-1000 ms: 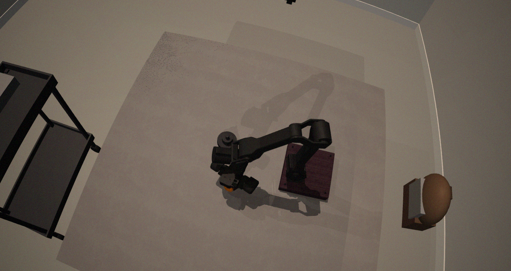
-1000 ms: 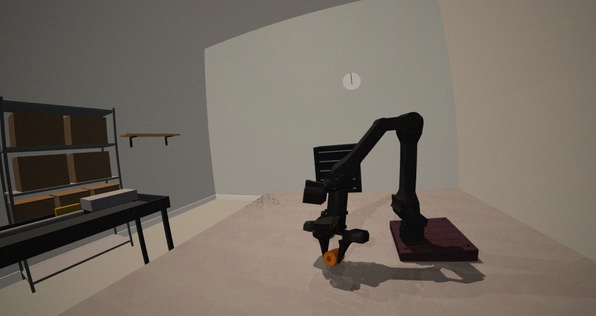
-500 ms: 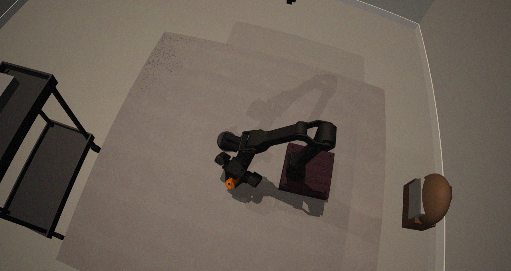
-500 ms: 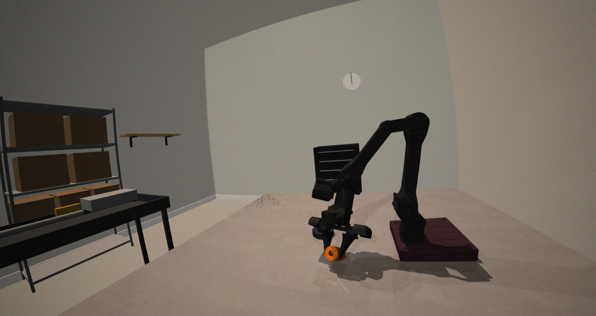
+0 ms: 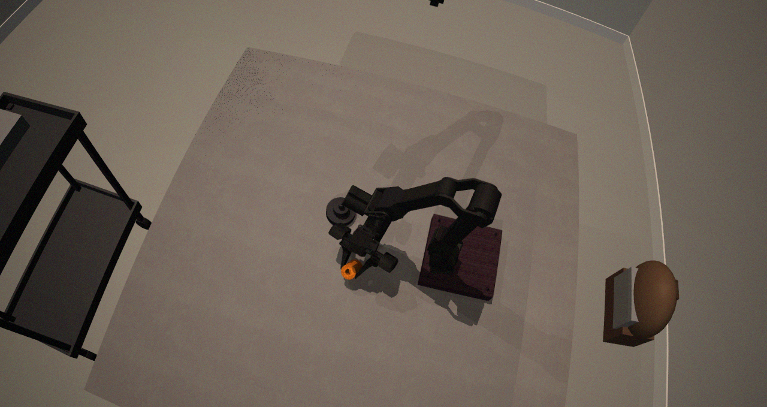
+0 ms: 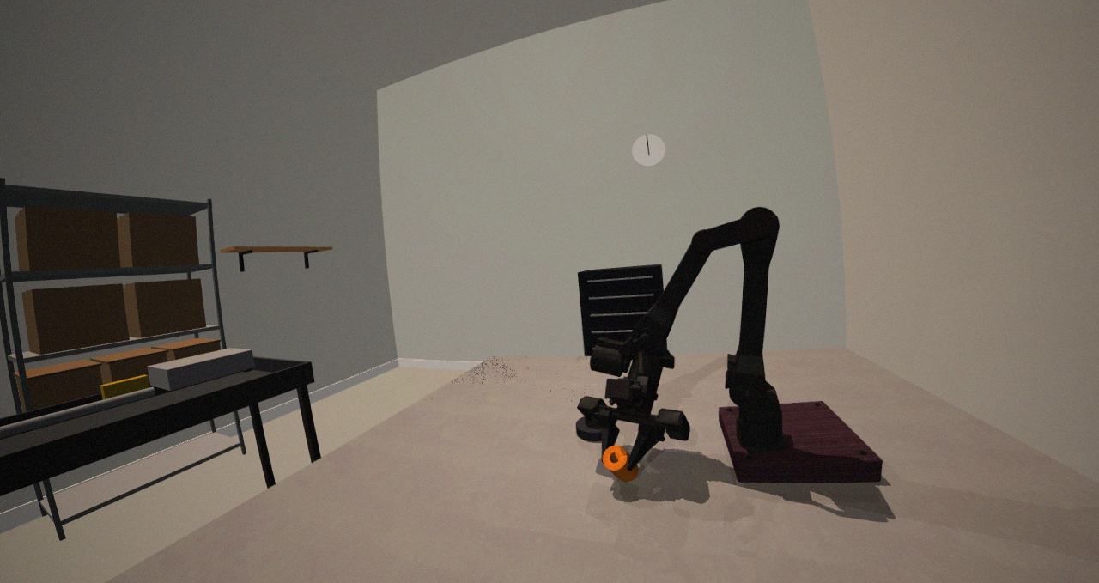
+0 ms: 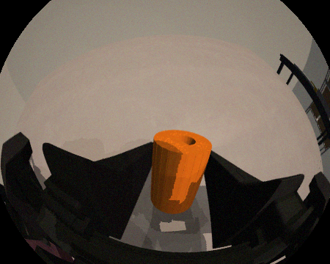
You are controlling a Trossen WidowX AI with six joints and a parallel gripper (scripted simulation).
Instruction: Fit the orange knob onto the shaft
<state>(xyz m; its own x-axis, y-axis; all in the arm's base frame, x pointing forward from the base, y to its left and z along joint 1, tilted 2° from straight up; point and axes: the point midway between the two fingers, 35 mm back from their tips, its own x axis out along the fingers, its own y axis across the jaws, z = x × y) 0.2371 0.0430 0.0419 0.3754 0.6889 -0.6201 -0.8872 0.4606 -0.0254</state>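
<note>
My gripper tip is now 190 mm to the left of the dark pedestal, 40 mm short of it and 10 mm above it. Round my gripper tip: orange knob 20 mm to the right, 10 mm below, 10 mm behind.
</note>
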